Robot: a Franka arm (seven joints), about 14 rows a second.
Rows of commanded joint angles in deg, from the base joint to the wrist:
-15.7, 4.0, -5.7, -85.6, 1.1, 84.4, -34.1
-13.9, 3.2, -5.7, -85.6, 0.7, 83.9, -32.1
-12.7, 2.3, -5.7, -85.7, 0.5, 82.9, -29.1
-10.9, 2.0, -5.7, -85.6, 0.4, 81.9, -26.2
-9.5, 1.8, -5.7, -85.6, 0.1, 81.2, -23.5
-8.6, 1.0, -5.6, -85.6, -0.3, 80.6, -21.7
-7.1, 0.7, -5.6, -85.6, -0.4, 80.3, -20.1
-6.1, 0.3, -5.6, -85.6, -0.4, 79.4, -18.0
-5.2, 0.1, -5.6, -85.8, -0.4, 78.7, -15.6
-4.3, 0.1, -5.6, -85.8, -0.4, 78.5, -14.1
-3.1, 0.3, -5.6, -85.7, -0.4, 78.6, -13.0
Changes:
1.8, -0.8, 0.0, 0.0, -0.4, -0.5, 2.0
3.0, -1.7, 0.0, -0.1, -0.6, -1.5, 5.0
4.8, -2.0, 0.0, 0.0, -0.7, -2.5, 7.9
6.2, -2.2, 0.0, 0.0, -1.0, -3.2, 10.6
7.1, -3.0, 0.1, 0.0, -1.4, -3.8, 12.4
8.6, -3.3, 0.1, 0.0, -1.5, -4.1, 14.0
9.6, -3.7, 0.1, 0.0, -1.5, -5.0, 16.1
10.5, -3.9, 0.1, -0.2, -1.5, -5.7, 18.5
11.4, -3.9, 0.1, -0.2, -1.5, -5.9, 20.0
12.6, -3.7, 0.1, -0.1, -1.5, -5.8, 21.1

